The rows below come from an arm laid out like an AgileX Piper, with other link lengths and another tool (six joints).
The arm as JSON. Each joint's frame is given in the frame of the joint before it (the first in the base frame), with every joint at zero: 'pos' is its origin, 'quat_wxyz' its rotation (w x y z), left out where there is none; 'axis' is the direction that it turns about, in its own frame. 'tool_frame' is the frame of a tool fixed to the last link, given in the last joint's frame.
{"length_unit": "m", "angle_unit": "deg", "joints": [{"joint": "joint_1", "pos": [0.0, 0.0, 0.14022], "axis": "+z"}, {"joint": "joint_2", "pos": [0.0, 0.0, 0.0], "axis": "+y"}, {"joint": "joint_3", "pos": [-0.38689, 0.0, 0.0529], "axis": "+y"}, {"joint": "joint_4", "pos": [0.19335, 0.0, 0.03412], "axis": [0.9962, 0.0, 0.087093]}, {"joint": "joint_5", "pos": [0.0, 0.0, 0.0], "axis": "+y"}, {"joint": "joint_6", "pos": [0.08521, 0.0, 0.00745], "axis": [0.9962, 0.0, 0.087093]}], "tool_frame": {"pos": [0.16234, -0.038, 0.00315], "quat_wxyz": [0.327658, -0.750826, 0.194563, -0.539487]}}
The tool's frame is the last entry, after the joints.
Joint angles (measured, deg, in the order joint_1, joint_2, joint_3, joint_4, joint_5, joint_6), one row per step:
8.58 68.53 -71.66 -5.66 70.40 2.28
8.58 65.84 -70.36 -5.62 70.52 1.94
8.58 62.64 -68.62 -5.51 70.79 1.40
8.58 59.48 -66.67 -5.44 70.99 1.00
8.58 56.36 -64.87 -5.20 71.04 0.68
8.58 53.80 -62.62 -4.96 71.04 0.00
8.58 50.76 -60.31 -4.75 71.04 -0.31
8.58 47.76 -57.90 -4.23 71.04 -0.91
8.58 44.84 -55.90 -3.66 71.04 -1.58
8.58 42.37 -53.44 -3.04 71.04 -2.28
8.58 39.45 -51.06 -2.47 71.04 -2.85
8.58 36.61 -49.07 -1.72 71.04 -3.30
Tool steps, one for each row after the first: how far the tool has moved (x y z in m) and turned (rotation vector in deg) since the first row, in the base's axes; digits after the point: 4 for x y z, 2 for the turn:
-0.0137 -0.0020 0.0023 0.07 -1.24 0.29
-0.0308 -0.0042 0.0028 0.09 -2.39 0.75
-0.0479 -0.0066 0.0011 0.10 -3.38 1.09
-0.0637 -0.0081 -0.0009 0.35 -4.60 1.40
-0.0779 -0.0094 -0.0071 0.28 -4.87 2.04
-0.0938 -0.0110 -0.0136 0.42 -5.56 2.34
-0.1091 -0.0112 -0.0218 0.69 -6.08 2.96
-0.1227 -0.0110 -0.0286 1.00 -6.92 3.65
-0.1355 -0.0105 -0.0394 1.24 -6.86 4.39
-0.1489 -0.0103 -0.0497 1.55 -7.34 5.00
-0.1608 -0.0090 -0.0589 2.12 -8.12 5.55

